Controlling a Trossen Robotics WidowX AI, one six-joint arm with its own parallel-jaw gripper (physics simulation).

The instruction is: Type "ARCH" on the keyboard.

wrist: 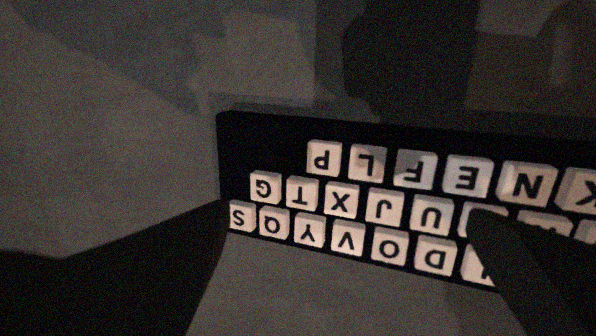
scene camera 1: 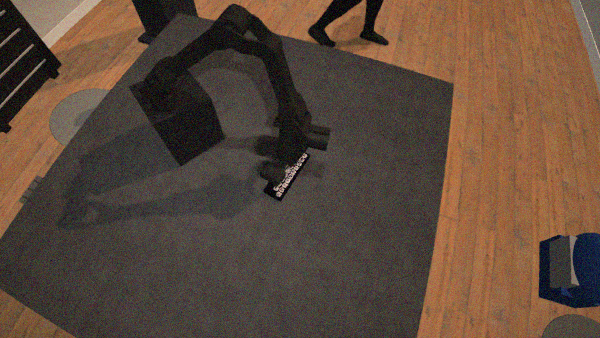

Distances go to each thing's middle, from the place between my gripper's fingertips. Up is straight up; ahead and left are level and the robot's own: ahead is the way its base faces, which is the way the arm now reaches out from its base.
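Black keyboard [wrist: 246,141]: my gripper 30 mm to the right of it, 20 mm above it.
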